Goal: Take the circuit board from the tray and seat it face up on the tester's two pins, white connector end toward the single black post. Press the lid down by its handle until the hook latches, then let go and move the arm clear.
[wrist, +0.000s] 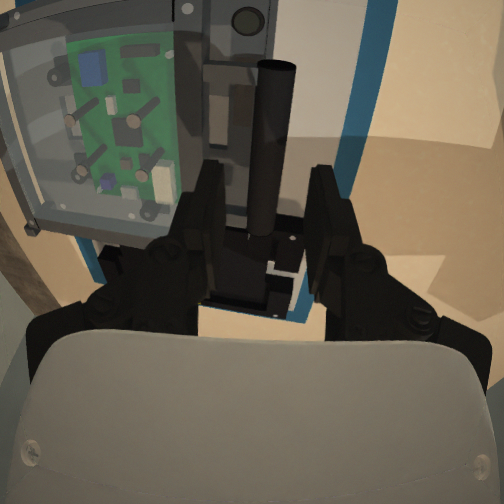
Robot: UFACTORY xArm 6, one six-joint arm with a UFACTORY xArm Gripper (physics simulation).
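Note:
The green circuit board lies face up in the tester, seen through the clear lid that covers it. Its white connector is at the near right corner. Dark probe pins point down from the lid onto the board. The lid's black cylindrical handle stands between my two fingers. My gripper is open, its fingers on either side of the handle with clear gaps and no contact. The dark latch block sits below the handle's base. The tray is not in view.
The tester stands on a white plate with a blue border on a tan surface. A dark round hole shows on the tester frame at the top.

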